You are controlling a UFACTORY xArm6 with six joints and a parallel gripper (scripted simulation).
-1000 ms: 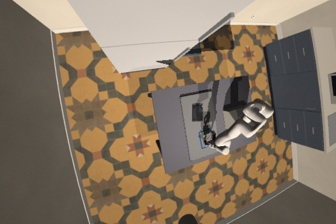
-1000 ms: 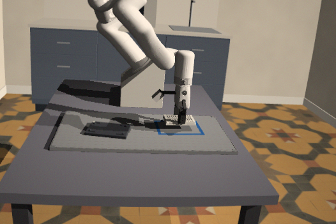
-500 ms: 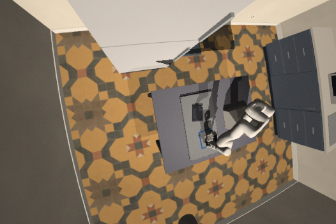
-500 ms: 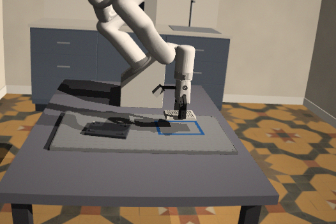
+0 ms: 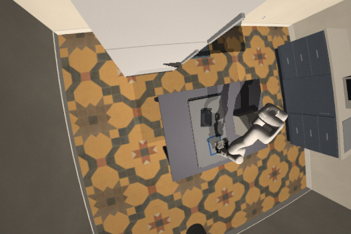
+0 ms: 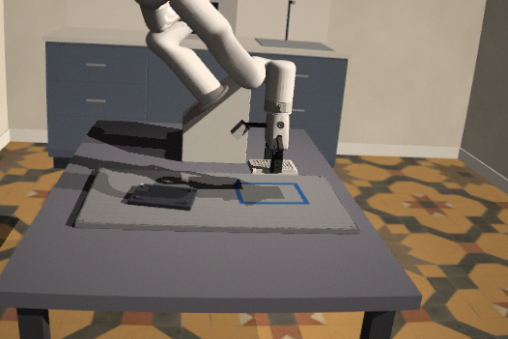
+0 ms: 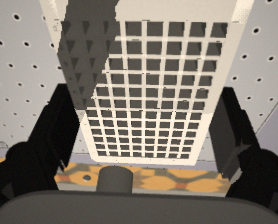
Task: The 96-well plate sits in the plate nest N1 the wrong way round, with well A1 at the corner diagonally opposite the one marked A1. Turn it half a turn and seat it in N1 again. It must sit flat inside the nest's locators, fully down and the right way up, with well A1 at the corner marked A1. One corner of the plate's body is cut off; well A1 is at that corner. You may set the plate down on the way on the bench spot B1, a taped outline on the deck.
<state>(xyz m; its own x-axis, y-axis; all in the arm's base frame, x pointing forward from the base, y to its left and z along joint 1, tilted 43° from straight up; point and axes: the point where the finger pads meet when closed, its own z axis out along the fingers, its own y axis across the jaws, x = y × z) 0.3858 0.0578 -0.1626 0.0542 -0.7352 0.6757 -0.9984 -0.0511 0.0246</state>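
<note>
Now: hand 6 cm short of the dark plate nest N1, 30 cm to the left of it and 8 cm above it. Also, from my hand: white 96-well plate 1 cm below; then white tag 36 cm to the right, 8 cm below.
</note>
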